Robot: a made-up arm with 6 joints.
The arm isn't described. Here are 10 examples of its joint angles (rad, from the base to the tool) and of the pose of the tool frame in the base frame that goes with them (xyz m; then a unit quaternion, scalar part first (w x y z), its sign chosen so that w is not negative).
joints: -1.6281 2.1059 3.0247 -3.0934 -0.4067 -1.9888
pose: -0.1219 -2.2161 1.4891 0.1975 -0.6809 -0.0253 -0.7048
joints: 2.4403 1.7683 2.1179 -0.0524 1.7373 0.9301
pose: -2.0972 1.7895 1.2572 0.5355 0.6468 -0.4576 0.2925
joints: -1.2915 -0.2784 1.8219 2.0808 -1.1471 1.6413
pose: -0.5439 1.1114 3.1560 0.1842 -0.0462 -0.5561 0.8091
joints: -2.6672 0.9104 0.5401 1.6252 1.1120 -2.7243
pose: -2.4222 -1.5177 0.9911 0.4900 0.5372 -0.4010 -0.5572
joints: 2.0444 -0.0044 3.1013 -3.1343 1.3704 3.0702
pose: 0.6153 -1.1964 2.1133 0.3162 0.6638 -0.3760 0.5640
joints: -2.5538 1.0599 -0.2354 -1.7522 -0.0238 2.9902
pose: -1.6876 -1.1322 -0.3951 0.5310 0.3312 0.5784 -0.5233
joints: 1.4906 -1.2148 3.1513 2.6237 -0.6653 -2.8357
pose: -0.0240 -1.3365 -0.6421 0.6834 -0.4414 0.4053 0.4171
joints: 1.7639 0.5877 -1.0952 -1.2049 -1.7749 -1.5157
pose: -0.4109 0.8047 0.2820 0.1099 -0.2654 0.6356 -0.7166
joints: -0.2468 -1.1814 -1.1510 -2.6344 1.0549 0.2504
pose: 0.5663 -0.2612 1.1320 0.2562 0.7956 -0.1685 -0.5224
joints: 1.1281 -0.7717 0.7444 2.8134 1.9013 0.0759
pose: -0.3175 -0.4761 2.9870 0.1476 0.7267 0.6596 -0.1226
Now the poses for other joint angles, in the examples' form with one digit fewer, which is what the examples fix.
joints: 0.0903 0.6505 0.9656 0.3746 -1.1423 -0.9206
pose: 2.586 0.143 2.123 0.880 0.261 0.311 -0.247
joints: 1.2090 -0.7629 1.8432 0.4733 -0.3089 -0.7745
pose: -0.771 -2.144 2.405 0.244 0.620 -0.676 0.313
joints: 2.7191 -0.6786 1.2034 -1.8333 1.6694 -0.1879
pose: 1.176 -0.242 3.038 0.178 -0.735 -0.634 0.164
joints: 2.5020 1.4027 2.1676 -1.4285 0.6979 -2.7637
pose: -2.019 1.718 2.162 0.643 -0.282 -0.618 0.353
